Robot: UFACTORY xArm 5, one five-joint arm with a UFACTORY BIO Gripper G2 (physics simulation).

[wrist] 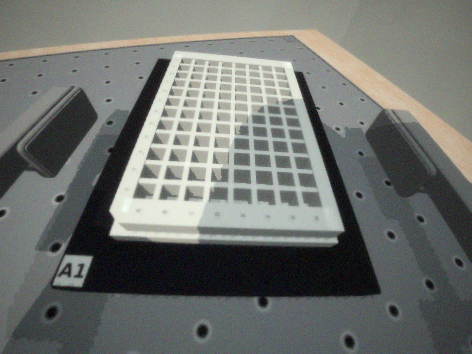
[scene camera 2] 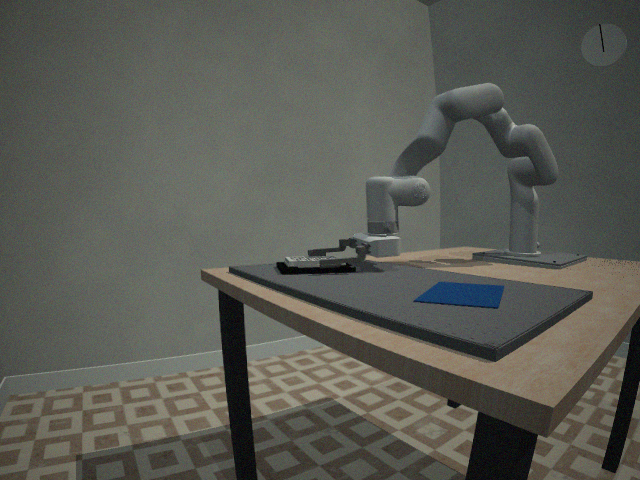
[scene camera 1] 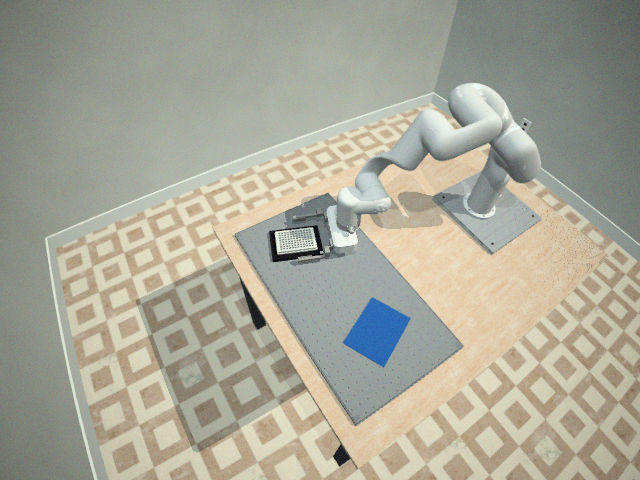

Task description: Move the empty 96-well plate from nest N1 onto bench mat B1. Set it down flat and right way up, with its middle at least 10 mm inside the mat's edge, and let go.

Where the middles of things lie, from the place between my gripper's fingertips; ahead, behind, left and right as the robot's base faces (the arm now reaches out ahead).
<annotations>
My hand is 10 mm above the white 96-well plate (scene camera 1: 298,240). From my hand the other things lie so: blue bench mat B1 (scene camera 1: 376,333): 60 mm behind, 380 mm to the left, 20 mm below; then black nest N1 (wrist: 187,269): 20 mm below.
</annotations>
